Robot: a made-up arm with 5 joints. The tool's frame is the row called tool. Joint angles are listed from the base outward. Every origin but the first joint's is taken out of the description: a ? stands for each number. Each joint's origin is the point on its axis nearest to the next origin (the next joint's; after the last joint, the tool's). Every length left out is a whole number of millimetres.
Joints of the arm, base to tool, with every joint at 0 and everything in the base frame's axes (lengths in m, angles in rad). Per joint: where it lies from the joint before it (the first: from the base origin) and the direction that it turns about. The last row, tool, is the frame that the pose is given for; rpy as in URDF.
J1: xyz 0.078 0.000 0.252 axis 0 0 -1
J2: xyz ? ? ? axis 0 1 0
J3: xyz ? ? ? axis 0 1 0
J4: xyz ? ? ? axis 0 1 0
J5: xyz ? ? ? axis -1 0 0
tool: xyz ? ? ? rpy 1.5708 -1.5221 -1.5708
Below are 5 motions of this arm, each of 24 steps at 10 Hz.
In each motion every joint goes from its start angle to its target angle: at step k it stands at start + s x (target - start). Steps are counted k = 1, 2, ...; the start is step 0. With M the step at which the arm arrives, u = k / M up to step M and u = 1 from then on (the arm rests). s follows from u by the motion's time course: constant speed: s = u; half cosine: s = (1 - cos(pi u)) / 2; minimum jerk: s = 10 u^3 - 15 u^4 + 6 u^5.
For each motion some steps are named. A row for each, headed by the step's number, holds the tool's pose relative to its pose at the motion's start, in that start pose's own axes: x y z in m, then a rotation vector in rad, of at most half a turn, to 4 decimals.
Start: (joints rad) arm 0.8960 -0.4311 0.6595 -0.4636 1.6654
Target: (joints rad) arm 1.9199 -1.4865 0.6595 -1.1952 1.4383
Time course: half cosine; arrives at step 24
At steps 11, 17, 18, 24:
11: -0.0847 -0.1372 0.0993 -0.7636 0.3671 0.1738
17: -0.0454 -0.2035 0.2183 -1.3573 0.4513 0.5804
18: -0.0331 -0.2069 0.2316 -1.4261 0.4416 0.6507
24: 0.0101 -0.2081 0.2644 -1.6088 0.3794 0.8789

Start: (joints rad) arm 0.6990 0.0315 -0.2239 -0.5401 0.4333
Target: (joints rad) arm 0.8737 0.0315 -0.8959 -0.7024 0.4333
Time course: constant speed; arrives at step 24
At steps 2, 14, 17, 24:
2: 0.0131 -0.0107 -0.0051 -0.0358 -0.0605 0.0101
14: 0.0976 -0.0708 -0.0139 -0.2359 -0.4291 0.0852
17: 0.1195 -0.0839 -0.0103 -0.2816 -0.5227 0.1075
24: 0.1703 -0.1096 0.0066 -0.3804 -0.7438 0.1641

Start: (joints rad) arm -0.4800 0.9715 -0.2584 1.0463 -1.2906
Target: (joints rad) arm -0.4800 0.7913 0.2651 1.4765 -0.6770
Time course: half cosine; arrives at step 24
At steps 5, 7, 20, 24:
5: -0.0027 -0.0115 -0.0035 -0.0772 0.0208 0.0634
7: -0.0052 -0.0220 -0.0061 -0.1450 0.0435 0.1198
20: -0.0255 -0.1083 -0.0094 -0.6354 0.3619 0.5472
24: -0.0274 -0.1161 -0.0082 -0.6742 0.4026 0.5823

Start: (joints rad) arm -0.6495 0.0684 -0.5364 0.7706 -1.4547
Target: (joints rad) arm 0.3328 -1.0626 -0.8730 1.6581 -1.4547
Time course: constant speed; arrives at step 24
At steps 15, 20, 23, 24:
15: 0.0525 0.0363 0.3095 0.3090 -0.6349 -0.0747
20: -0.0094 0.0067 0.3829 0.3993 -0.8535 -0.0503
23: -0.0583 -0.0181 0.4080 0.4485 -0.9850 -0.0235
24: -0.0757 -0.0274 0.4128 0.4640 -1.0288 -0.0125

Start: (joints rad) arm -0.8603 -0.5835 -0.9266 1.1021 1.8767
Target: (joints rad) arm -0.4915 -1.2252 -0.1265 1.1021 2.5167
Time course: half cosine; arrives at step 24
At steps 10, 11, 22, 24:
10: -0.0022 0.0131 0.0303 0.1015 0.0970 0.2873
11: -0.0018 0.0162 0.0355 0.1216 0.1117 0.3361
22: 0.0087 0.0536 0.0771 0.3225 0.2101 0.7391
24: 0.0092 0.0550 0.0783 0.3295 0.2123 0.7512

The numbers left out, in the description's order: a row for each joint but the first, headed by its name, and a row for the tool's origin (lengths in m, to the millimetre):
J2: 0.040 0.000 0.000
J3: 0.042 0.000 0.167
J4: 0.209 0.000 0.008
J5: 0.082 0.000 0.000
tool: 0.000 0.000 0.000

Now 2 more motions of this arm.
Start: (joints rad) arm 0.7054 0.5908 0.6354 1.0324 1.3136
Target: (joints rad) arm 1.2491 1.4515 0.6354 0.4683 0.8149
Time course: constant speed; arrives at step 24
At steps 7, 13, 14, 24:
7: -0.0238 -0.0098 -0.0551 0.1196 -0.0667 -0.2633
13: -0.0377 -0.0033 -0.1039 0.2335 -0.1181 -0.4806
14: -0.0391 -0.0009 -0.1119 0.2535 -0.1261 -0.5160
24: -0.0376 0.0394 -0.1836 0.4712 -0.1966 -0.8538

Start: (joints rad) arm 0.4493 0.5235 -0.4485 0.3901 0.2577
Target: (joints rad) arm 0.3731 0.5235 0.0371 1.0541 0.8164
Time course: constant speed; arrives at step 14
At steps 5, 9, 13, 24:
5: -0.0631 0.0250 -0.0052 0.1455 0.3853 0.2137
9: -0.1116 0.0430 0.0043 0.3131 0.6753 0.3797
13: -0.1552 0.0580 0.0244 0.5244 0.9463 0.5304
24: -0.1650 0.0613 0.0308 0.5839 1.0108 0.5644

